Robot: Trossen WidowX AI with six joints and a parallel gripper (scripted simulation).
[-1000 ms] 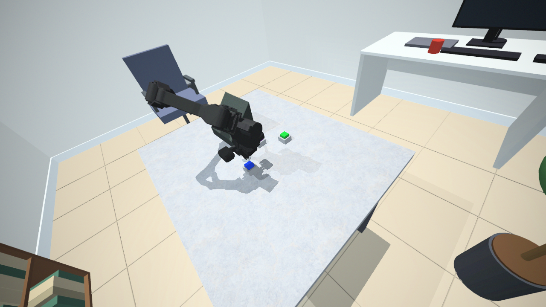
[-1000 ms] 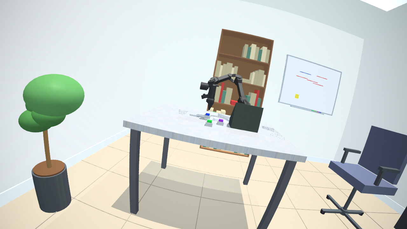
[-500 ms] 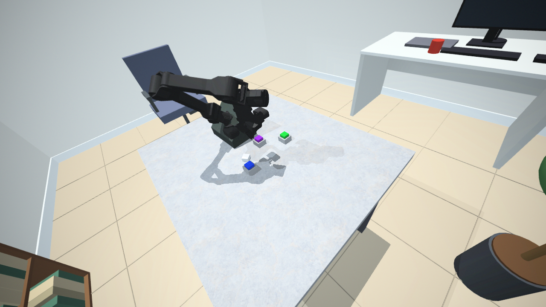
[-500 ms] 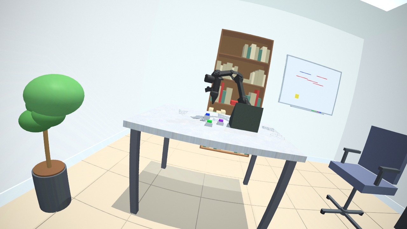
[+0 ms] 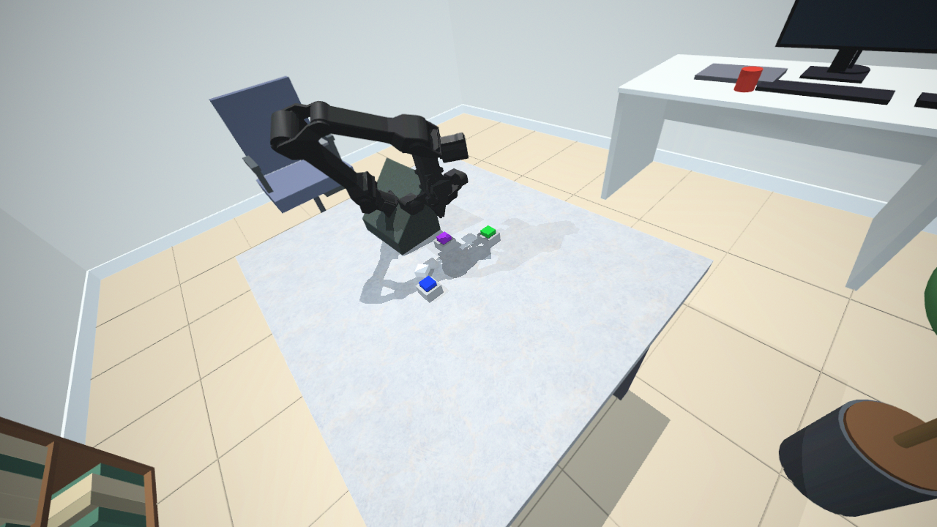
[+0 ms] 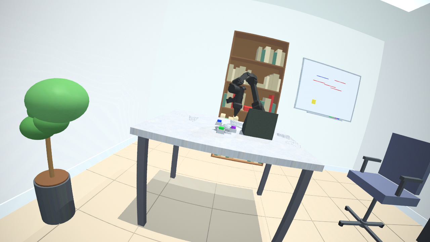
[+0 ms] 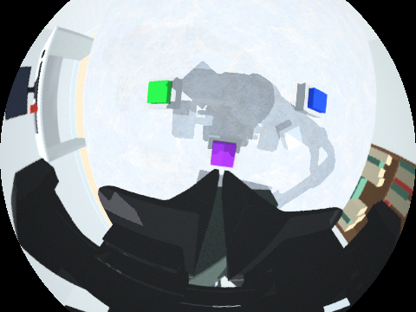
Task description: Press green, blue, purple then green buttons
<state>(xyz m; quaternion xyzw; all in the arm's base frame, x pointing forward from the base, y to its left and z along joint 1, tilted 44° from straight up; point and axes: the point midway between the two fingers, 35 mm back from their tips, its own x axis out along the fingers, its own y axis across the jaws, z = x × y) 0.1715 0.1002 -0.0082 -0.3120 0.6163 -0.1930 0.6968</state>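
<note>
My gripper tip is now 10 mm past the purple button, 10 mm to the left of it and 80 mm above it. Round my gripper tip: green button 60 mm ahead, 110 mm to the left, 80 mm below; then blue button 120 mm ahead, 130 mm to the right, 80 mm below.
</note>
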